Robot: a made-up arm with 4 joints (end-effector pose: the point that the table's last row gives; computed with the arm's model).
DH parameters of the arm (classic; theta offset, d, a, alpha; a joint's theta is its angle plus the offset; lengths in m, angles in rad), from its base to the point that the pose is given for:
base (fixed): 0 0.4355 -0.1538 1.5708
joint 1: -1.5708 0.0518 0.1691 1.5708
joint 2: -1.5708 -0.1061 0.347 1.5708
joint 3: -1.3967 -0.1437 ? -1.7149
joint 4: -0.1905 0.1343 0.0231 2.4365
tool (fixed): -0.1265 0.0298 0 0
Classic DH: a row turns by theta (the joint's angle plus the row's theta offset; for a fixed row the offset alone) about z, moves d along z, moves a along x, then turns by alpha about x.
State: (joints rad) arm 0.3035 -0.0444 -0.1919 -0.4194
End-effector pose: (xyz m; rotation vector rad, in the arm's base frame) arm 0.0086 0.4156 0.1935 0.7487 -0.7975 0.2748
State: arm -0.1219 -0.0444 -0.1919 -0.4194
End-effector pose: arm -0.1058 0.4156 0.1481 0.7730 -0.3945 0.1082
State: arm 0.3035 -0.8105 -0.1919 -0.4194
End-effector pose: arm -0.0975 0.3615 0.5322 1.5328 -0.8142 0.1831
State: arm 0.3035 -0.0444 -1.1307 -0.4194
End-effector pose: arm 0.1067 0.3875 0.2230 0.5862 -1.0645 -0.6649
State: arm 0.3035 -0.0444 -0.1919 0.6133
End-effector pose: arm 0.0349 0.4132 0.1799 0.7716 0.1393 -0.2204
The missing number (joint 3, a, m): -0.0334
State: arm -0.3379 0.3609 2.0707 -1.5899
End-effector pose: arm -0.2305 0.1151 0.0563 2.4481 0.2706 1.6973
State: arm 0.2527 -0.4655 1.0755 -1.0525
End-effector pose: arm -0.1363 0.3123 0.3018 1.4987 -1.0474 1.7296
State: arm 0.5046 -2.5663 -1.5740 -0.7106
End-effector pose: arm -0.0432 -0.3169 0.6767 2.3365 0.5905 -1.0779
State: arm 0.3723 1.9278 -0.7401 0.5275
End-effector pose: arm 0.1908 -0.3469 -0.0024 -0.9255 -0.9326 -0.7986
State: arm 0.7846 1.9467 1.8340 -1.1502
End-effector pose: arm 0.1153 -0.2696 0.1977 0.0014 0.7371 1.0427
